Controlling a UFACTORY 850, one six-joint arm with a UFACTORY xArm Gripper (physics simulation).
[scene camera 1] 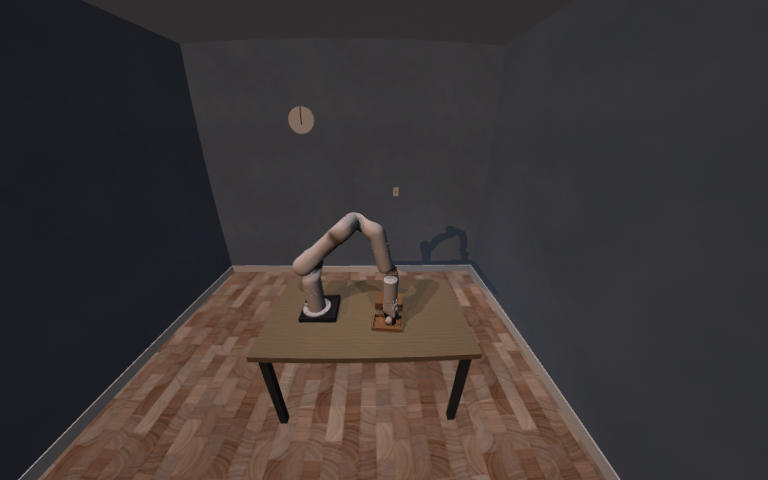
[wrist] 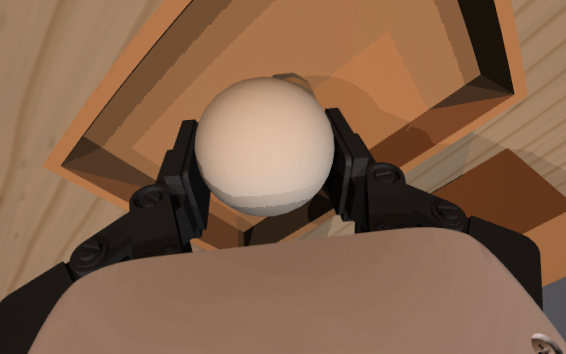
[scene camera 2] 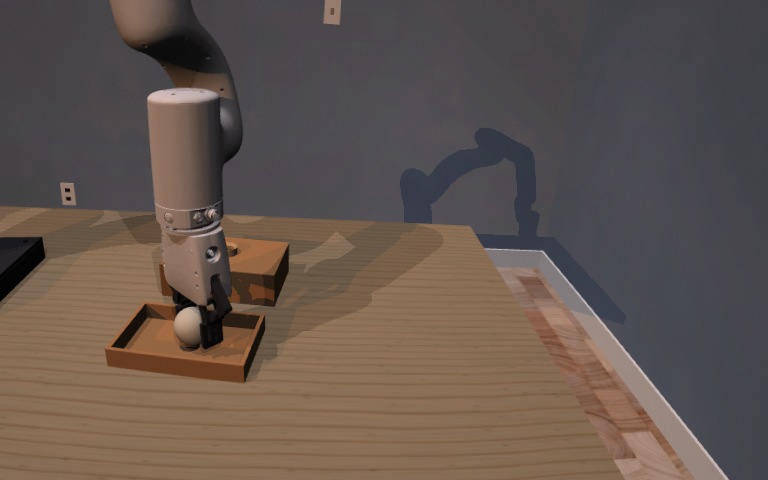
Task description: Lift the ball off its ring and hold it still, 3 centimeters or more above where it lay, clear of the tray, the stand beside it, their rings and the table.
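The pale ball (scene camera 1: 388,320) (scene camera 2: 188,328) (wrist: 265,147) is between the two black fingers, which touch it on opposite sides in the wrist view. My gripper (scene camera 1: 389,318) (scene camera 2: 198,323) points down and is shut on the ball, low inside the orange-brown tray (scene camera 1: 387,329) (scene camera 2: 175,367) (wrist: 115,85). The ball's ring (scene camera 2: 189,346) (wrist: 294,76) is mostly hidden under the ball; a bit of its edge shows past the ball in the wrist view. The ball is at or very near the ring; I cannot tell whether they touch.
The orange-brown stand (scene camera 1: 380,306) (scene camera 2: 258,288) (wrist: 500,190) is a block behind the tray, with its own ring (scene camera 2: 232,249) on top, partly hidden by the gripper. The arm's black base plate (scene camera 1: 334,310) (scene camera 2: 19,257) is to the left on the wooden table (scene camera 1: 317,345) (scene camera 2: 396,396).
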